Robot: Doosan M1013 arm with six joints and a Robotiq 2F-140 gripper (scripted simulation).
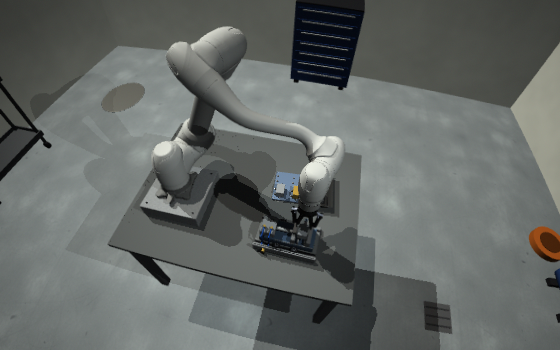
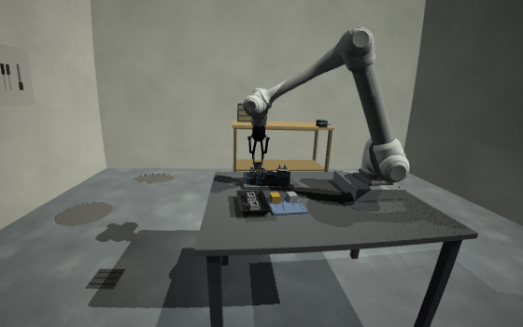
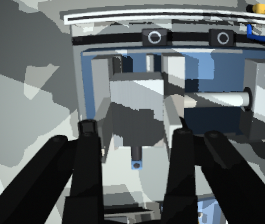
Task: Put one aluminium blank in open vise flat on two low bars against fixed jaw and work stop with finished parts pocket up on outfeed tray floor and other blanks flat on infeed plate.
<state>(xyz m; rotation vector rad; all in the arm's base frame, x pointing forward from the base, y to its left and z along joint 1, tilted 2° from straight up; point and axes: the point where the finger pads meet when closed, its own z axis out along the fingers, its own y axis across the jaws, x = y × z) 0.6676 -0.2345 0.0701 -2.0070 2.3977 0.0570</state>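
My hand is 4 cm above the aluminium blank. Also, from my hand: brass blank: 3 cm behind, 28 cm to the left, 13 cm below; vise: 6 cm behind, 2 cm to the left, 12 cm below; piston rod: 8 cm behind, 2 cm to the left, 8 cm below.
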